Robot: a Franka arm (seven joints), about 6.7 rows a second.
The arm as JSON. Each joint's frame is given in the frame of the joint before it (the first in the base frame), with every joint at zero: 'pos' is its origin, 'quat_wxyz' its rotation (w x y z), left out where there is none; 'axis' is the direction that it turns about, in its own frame. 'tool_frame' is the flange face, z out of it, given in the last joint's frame.
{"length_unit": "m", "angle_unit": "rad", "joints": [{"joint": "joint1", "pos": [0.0, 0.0, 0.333], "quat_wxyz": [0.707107, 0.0, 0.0, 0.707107], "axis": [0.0, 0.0, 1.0]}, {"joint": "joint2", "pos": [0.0, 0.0, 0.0], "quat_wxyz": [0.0, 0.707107, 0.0, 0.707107], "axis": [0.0, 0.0, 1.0]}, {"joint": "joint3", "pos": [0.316, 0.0, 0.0], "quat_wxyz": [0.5, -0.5, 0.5, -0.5], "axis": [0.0, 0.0, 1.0]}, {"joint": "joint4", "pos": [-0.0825, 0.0, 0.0], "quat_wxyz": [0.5, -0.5, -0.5, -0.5], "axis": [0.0, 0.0, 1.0]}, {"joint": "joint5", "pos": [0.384, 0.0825, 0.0], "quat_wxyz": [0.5, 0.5, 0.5, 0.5], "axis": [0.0, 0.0, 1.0]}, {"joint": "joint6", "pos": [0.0, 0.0, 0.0], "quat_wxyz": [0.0, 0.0, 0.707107, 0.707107], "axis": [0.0, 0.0, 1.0]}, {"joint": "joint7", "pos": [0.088, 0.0, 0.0], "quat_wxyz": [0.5, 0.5, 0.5, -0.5], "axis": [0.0, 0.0, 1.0]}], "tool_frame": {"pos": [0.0, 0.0, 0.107], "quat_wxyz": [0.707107, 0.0, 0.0, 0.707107]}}
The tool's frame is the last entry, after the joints.
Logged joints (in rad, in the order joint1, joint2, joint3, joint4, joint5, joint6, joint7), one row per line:
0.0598, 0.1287, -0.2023, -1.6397, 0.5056, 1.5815, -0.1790
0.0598, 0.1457, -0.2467, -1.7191, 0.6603, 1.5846, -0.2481
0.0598, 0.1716, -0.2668, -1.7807, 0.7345, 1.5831, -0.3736
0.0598, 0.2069, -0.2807, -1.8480, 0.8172, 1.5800, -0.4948
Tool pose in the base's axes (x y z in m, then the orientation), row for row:
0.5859, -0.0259, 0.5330, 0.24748, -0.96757, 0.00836, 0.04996
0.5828, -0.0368, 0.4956, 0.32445, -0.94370, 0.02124, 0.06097
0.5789, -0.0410, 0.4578, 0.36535, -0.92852, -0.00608, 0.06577
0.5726, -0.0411, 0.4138, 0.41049, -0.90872, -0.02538, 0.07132
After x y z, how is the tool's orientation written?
As a quaternion, w x y z.
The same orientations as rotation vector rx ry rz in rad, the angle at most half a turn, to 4 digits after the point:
-2.6378, 0.0228, 0.1362
-2.4749, 0.0557, 0.1599
-2.3875, -0.0156, 0.1691
-2.2877, -0.0639, 0.1795

